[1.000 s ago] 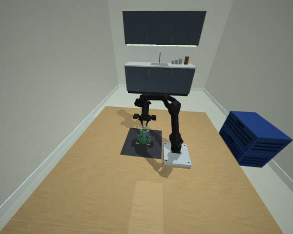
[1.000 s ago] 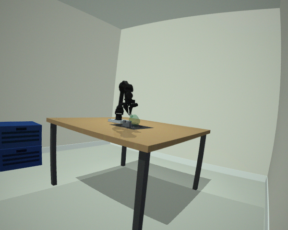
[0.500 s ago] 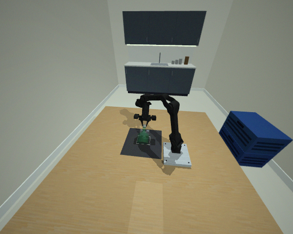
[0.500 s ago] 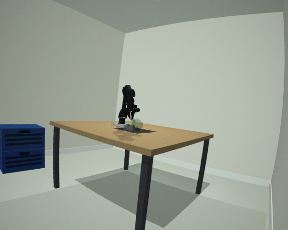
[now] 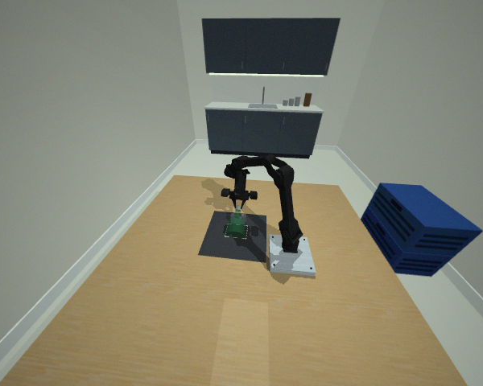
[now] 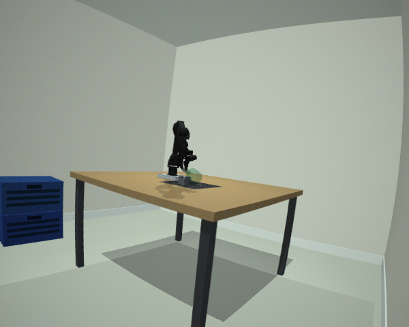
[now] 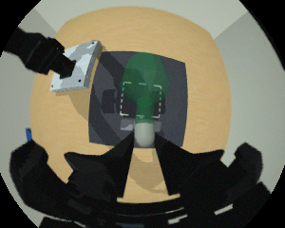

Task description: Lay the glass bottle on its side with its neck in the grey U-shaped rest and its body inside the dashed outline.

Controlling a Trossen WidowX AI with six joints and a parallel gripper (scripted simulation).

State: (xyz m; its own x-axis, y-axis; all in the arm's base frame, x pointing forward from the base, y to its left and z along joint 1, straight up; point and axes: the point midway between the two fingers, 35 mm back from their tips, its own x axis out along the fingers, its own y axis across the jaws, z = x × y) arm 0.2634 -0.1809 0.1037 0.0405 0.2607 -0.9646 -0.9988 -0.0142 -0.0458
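My gripper tip is now 5 cm to the right of the green glass bottle and 2 cm above it. The rest, counted from my gripper tip: dark mat (10 cm below, 9 cm to the left).
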